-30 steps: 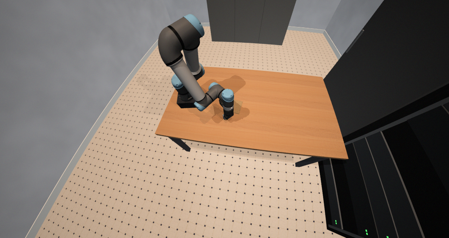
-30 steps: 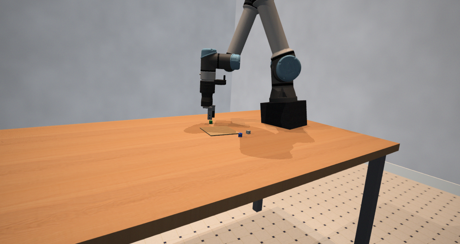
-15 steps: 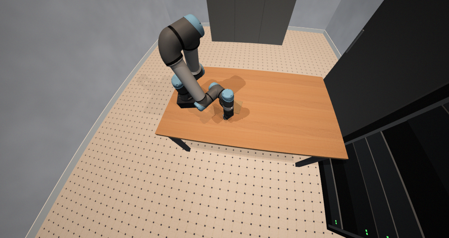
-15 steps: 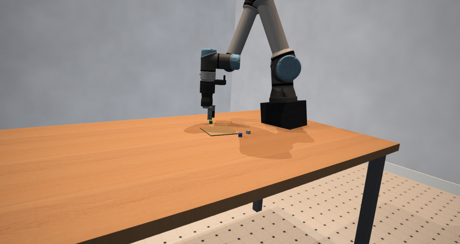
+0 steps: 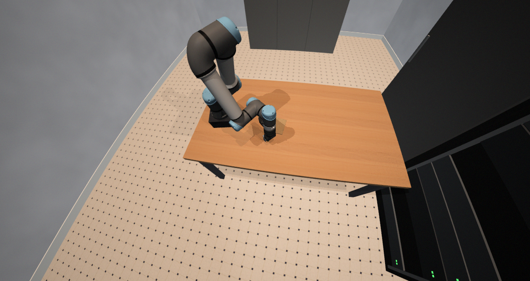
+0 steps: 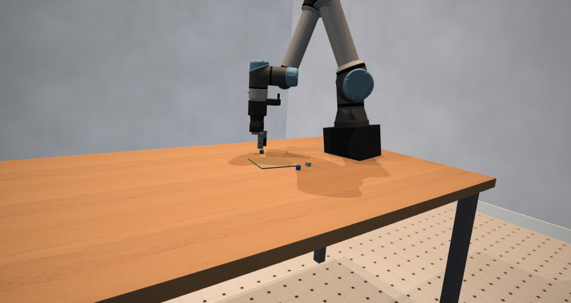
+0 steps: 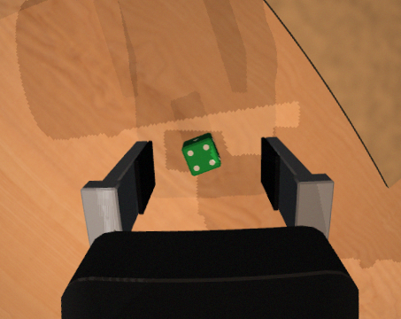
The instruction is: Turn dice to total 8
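Right now my hand is 40 mm above the green die. Also, from my hand: white die 230 mm to the left, 70 mm behind, 40 mm below; then mat 140 mm to the left, 40 mm below, 30 mm ahead; then blue die 260 mm to the left, 40 mm below, 10 mm behind.
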